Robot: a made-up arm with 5 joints.
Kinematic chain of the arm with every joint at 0, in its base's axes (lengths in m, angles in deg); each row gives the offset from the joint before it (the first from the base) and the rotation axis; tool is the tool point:
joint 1: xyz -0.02 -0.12 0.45 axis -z
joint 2: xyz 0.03 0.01 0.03 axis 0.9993 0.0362 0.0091
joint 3: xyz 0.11 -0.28 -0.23 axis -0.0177 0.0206 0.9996
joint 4: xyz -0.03 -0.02 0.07 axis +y
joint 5: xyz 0.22 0 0.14 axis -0.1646 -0.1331 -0.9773
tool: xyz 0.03 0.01 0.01
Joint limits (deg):
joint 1: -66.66..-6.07
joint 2: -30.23..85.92
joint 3: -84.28..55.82
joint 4: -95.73..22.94
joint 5: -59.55..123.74
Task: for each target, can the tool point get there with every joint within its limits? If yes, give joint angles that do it. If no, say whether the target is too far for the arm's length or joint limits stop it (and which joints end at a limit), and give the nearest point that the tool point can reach.
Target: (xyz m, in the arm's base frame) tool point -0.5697 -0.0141 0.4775
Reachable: no: joint limits stop it (at a limit: joint 1, joint 2, joint 4, joint 5) | nearest point -0.0798 -0.1692 0.2918 | short by 0.546 m
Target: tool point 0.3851 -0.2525 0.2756
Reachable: yes | joints -33.04 36.07 -26.50 -11.42 85.00
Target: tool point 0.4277 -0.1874 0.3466
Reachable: yes | joints -34.82 22.87 -6.49 -1.97 89.51
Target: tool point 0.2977 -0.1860 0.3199
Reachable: yes | joints -42.28 52.38 7.52 -44.01 18.49
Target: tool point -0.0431 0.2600 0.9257
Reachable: no: joint limits stop it (at a limit: joint 1, joint 2, joint 3) | nearest point 0.1725 0.0287 0.6773 | short by 0.402 m
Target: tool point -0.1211 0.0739 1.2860
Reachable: no: too far | nearest point 0.2047 -0.0617 0.7495 | short by 0.642 m
